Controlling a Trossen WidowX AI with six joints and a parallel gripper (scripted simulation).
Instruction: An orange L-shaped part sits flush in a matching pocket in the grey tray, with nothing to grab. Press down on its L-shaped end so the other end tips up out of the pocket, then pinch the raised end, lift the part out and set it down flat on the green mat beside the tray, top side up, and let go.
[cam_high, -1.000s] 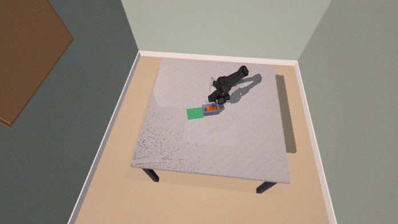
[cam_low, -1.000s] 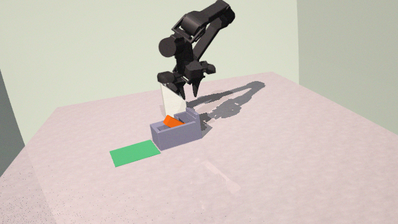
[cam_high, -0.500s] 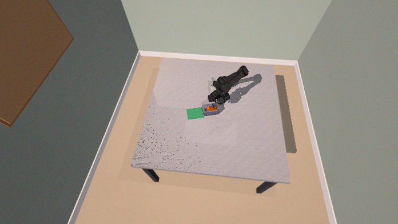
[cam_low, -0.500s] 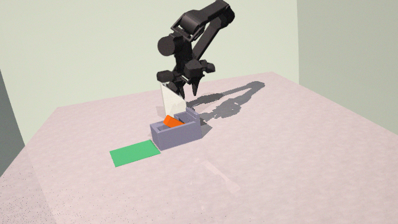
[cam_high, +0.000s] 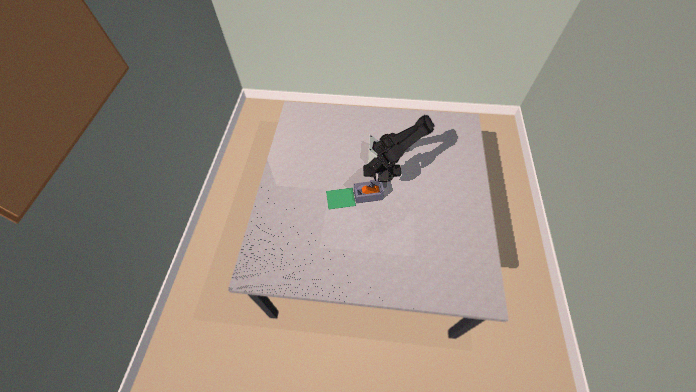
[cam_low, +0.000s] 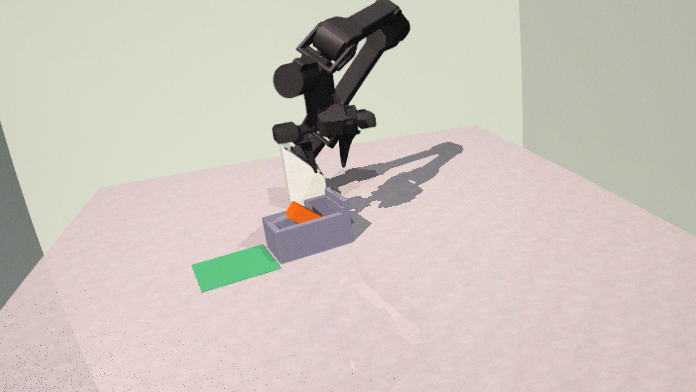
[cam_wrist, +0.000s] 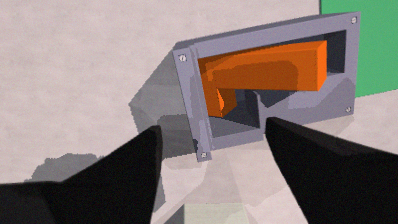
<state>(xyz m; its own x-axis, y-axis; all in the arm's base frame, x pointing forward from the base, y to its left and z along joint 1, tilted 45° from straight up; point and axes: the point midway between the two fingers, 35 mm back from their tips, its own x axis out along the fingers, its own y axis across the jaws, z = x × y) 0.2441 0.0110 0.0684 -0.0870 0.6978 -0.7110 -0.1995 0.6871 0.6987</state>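
My gripper tip is 10 cm above the orange L-shaped part and 4 cm to the left of it. The rest, counted from my gripper tip: green mat (21 cm to the right, 16 cm below, 6 cm ahead).
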